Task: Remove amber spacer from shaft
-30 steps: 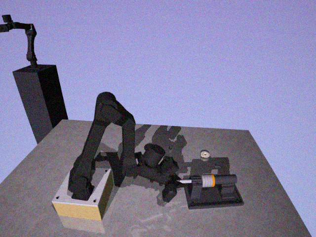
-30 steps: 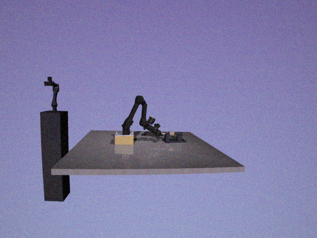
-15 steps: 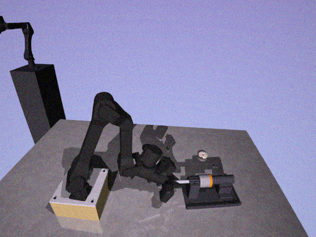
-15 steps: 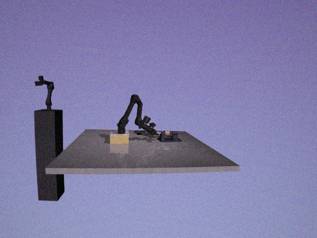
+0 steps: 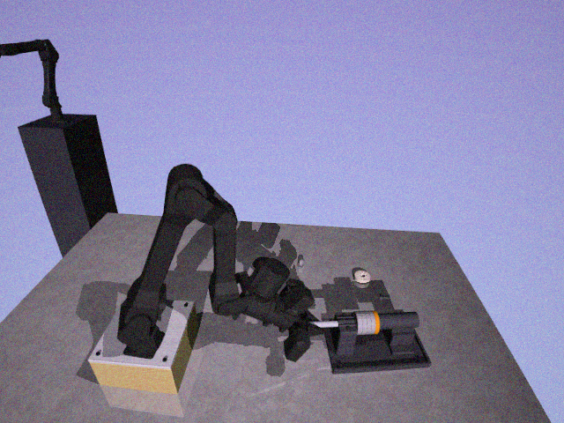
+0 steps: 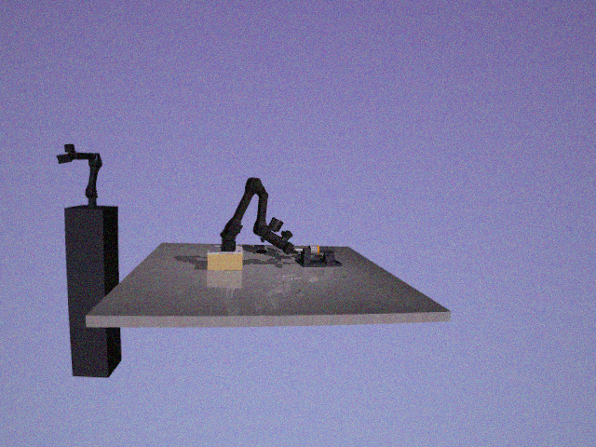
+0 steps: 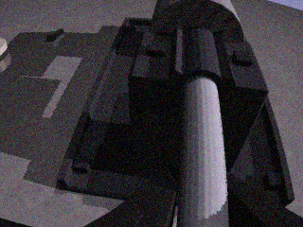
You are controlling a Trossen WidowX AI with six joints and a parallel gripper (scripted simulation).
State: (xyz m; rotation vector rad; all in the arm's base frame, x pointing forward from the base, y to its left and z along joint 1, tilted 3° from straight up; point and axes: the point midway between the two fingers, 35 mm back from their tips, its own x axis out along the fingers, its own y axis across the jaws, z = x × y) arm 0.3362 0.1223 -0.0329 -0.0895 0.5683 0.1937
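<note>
Right now my gripper tip is 60 mm short of the grey shaft, 20 mm below it and 10 mm to the right of it. Round my gripper tip: amber spacer (110 mm ahead, 20 mm to the left, 20 mm above); then grey spacer (80 mm ahead, 20 mm to the left, 20 mm above); then white ring (260 mm to the left, 110 mm ahead, 50 mm below).
</note>
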